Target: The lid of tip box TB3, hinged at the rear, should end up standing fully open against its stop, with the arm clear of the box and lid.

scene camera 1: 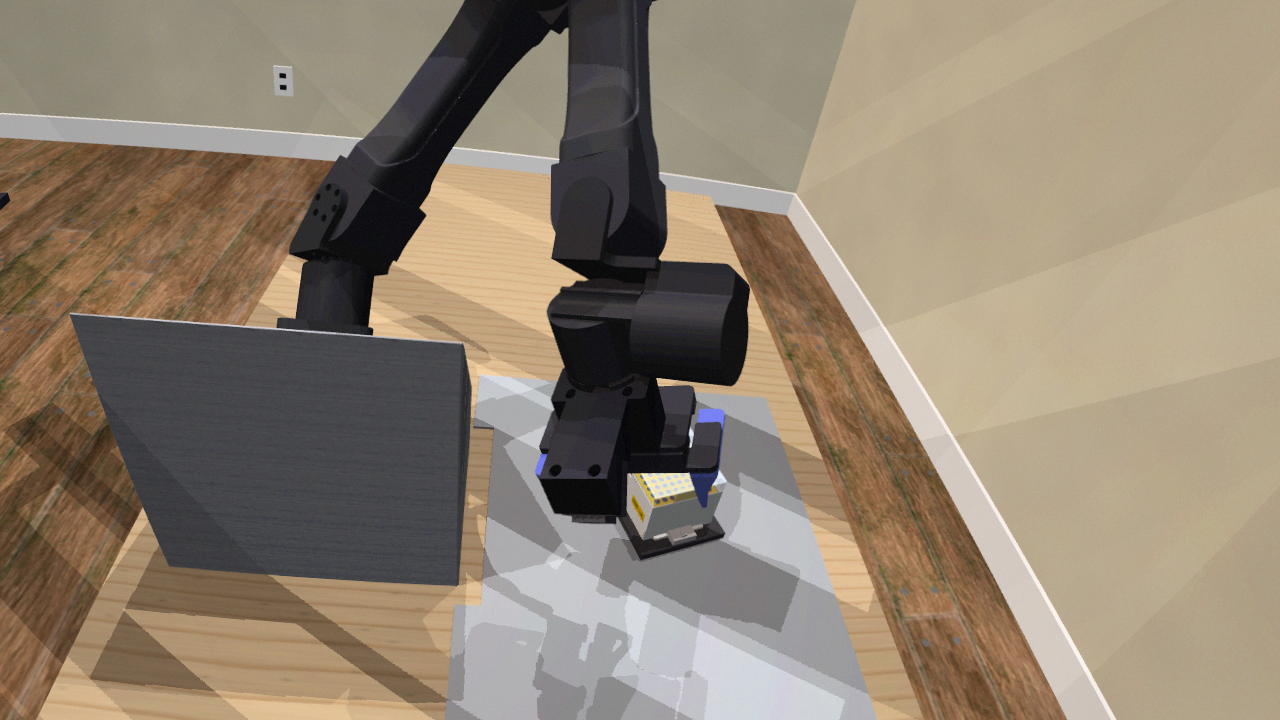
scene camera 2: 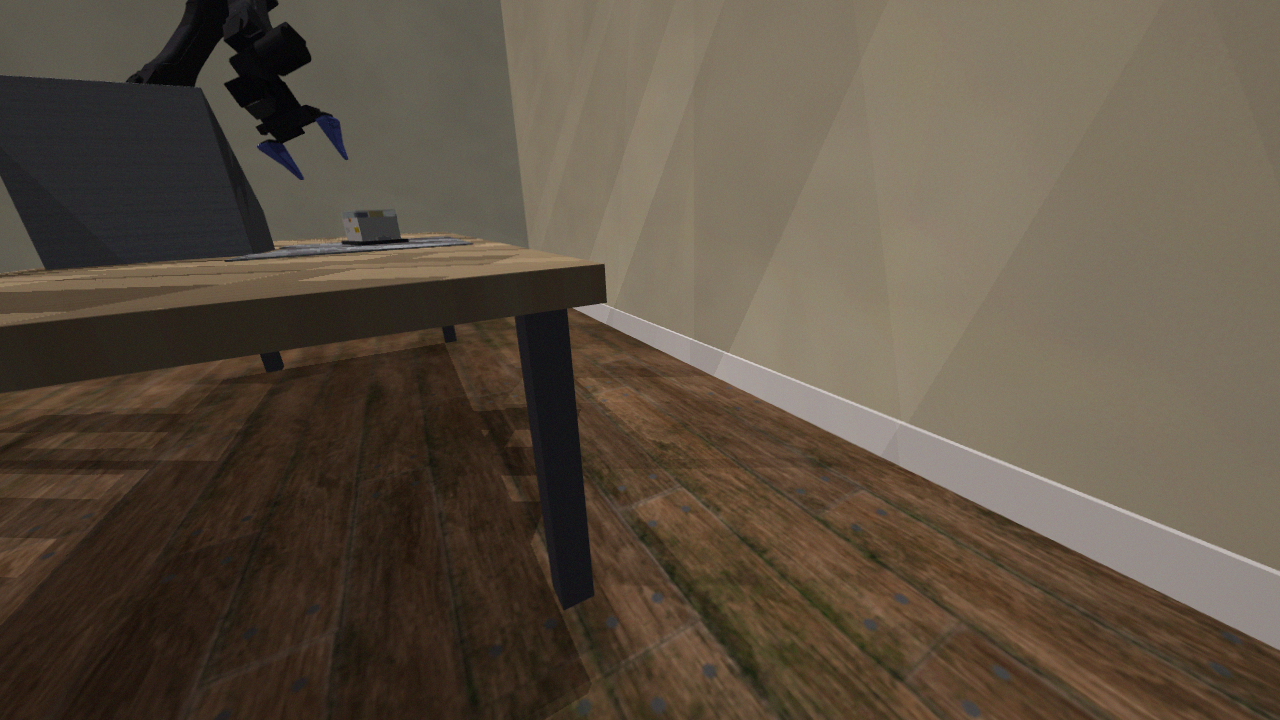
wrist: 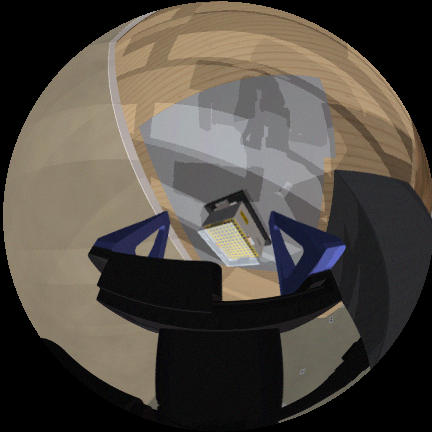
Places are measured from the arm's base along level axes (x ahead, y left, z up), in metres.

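Where they show: gripper, fingertip midpoint: (scene camera 1: 648,501) (scene camera 2: 324,169) (wrist: 218,216); arm's base at its link origin: (scene camera 1: 328,354) (scene camera 2: 147,142).
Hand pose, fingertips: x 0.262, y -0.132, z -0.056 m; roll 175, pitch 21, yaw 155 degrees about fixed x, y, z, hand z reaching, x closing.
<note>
Each offset is from my fingertips to the top centre of the thing. "*": to the spot under its first point. Level surfaces: height alone.
Tip box TB3 {dx +0.073, dy +0.135, dz -0.078 m} (scene camera 1: 677,521) (scene camera 2: 374,227) (wrist: 220,218) is a small grey box with a yellow label, on a black base plate (scene camera 1: 642,553) (wrist: 263,231). A silver catch is on its front. Its yellow-and-white tip grid {dx +0.073, dy +0.135, dz -0.080 m} (scene camera 1: 660,486) (wrist: 231,239) shows from above. The clear lid {* dx +0.053, dy +0.182, dz -0.077 m} (wrist: 244,262) shows as a pale rim at the grid's edges and looks low over it; its exact angle is hard to tell. My gripper (scene camera 2: 324,168) (wrist: 218,216) is open and empty, above the box and apart from it. In scene camera 1 the hand hides part of the box.
A large dark grey block (scene camera 1: 286,447) (scene camera 2: 116,179) (wrist: 382,250) stands left of the box in the scene views. The box and base plate are on a pale grey mat {dz -0.155 m} (scene camera 1: 742,501) (wrist: 200,127) on the wooden table {dz -0.158 m} (scene camera 1: 223,635) (scene camera 2: 393,277). A wall rises on the right.
</note>
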